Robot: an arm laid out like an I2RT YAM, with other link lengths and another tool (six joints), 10 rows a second.
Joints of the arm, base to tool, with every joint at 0 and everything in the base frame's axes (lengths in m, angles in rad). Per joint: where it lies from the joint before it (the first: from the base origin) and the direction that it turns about. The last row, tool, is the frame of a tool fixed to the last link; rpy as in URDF.
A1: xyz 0 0 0.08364 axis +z
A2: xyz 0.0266 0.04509 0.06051 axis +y
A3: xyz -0.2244 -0.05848 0 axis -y
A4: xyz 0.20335 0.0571 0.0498 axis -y
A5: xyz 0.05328 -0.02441 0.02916 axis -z
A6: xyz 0.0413 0 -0.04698 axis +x
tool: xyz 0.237 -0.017 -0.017 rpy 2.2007 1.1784 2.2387
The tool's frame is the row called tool.
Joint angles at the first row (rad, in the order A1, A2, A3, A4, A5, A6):
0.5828, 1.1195, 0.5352, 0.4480, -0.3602, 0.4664
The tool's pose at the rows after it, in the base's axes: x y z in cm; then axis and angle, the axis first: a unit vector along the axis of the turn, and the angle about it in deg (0 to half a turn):
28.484 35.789 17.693 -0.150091 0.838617 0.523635 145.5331
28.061 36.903 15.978 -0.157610 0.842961 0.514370 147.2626
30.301 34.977 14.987 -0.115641 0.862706 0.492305 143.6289
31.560 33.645 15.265 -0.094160 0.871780 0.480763 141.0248
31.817 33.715 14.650 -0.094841 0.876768 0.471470 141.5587
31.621 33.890 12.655 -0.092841 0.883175 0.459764 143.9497
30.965 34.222 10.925 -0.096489 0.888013 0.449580 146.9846
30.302 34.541 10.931 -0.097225 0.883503 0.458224 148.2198
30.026 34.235 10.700 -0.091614 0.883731 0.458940 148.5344
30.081 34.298 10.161 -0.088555 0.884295 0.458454 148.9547
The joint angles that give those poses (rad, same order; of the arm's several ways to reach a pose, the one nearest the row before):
0.6456, 1.2086, 0.5752, 0.4509, -0.3788, 0.4311
0.6811, 1.2777, 0.5829, 0.4785, -0.3625, 0.4233
0.6918, 1.2825, 0.5492, 0.5138, -0.2353, 0.4295
0.6918, 1.2641, 0.5431, 0.5092, -0.1689, 0.4265
0.6918, 1.2884, 0.5614, 0.4940, -0.1656, 0.4172
0.6918, 1.3360, 0.5645, 0.4910, -0.1748, 0.4203
0.6918, 1.3698, 0.5783, 0.4588, -0.1993, 0.4203
0.6918, 1.3607, 0.5707, 0.4571, -0.2224, 0.4372
0.6918, 1.3453, 0.5523, 0.4571, -0.2194, 0.4479
0.6918, 1.3666, 0.5476, 0.4770, -0.2194, 0.4541

